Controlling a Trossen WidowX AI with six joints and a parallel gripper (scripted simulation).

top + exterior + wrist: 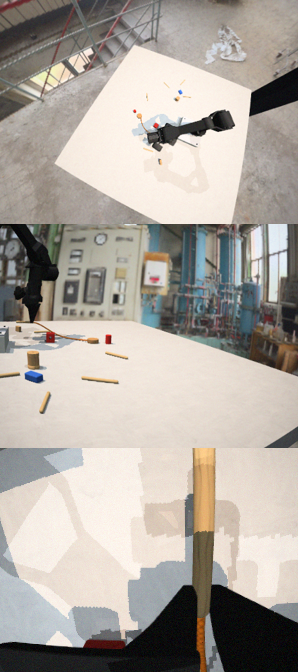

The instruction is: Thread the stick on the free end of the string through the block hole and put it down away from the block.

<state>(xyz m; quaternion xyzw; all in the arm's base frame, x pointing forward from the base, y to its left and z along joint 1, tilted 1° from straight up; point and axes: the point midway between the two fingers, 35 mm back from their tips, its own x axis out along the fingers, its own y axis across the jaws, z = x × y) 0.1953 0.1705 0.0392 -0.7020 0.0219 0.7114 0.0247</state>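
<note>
Right now the stick is 20 mm behind my gripper tip. The rest, counted from my gripper tip: round wooden button (240 mm ahead, 70 mm to the right, 50 mm below); then wooden block (150 mm to the left, 80 mm behind, 40 mm below); then red block (80 mm ahead, 70 mm to the right, 40 mm below).
</note>
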